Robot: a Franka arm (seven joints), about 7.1 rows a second.
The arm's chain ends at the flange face. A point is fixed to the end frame.
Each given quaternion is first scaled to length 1.
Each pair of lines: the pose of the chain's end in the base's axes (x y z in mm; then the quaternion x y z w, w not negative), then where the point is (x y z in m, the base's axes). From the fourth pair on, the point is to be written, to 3 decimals.
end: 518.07 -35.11 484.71 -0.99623 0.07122 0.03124 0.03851
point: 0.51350 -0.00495 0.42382
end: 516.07 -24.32 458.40 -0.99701 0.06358 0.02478 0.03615
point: 0.51185 0.00545 0.39729
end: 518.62 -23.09 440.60 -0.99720 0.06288 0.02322 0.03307
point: 0.51453 0.00629 0.37930
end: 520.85 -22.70 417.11 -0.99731 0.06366 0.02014 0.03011
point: 0.517 0.006 0.356
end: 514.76 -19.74 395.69 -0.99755 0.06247 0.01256 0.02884
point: 0.512 0.009 0.334
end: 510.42 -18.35 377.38 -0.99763 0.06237 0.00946 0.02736
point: 0.508 0.010 0.316
